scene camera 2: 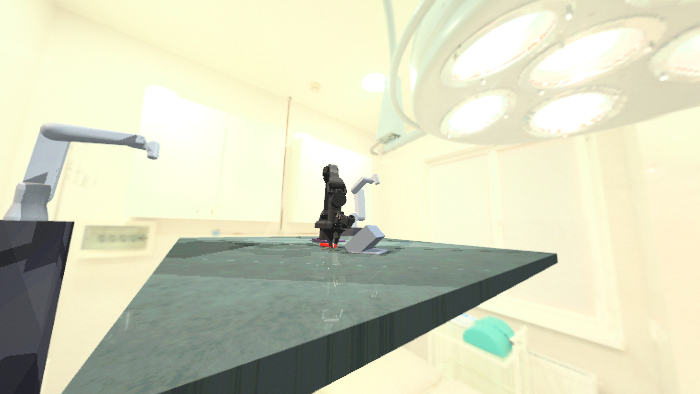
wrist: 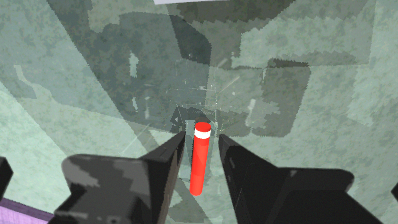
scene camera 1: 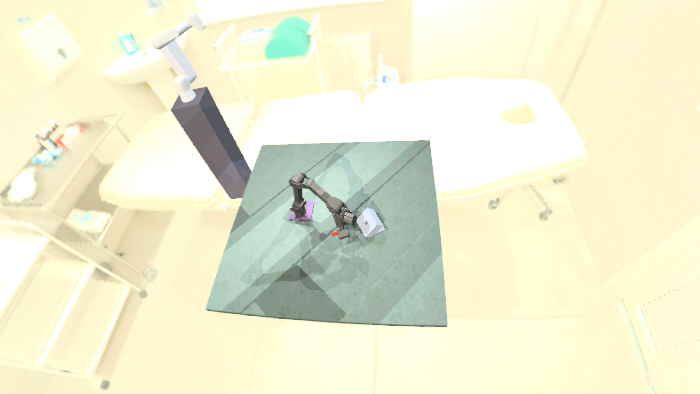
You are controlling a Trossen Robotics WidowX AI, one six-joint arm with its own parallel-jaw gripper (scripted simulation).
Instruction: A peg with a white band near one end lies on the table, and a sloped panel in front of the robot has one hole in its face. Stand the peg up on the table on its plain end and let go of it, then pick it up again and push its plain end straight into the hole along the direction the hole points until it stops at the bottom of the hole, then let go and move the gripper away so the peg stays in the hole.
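My gripper (scene camera 2: 333,246) is visible to me, and the wrist view gives me the gripper (wrist: 202,136) too. I also see a red peg (wrist: 202,130).
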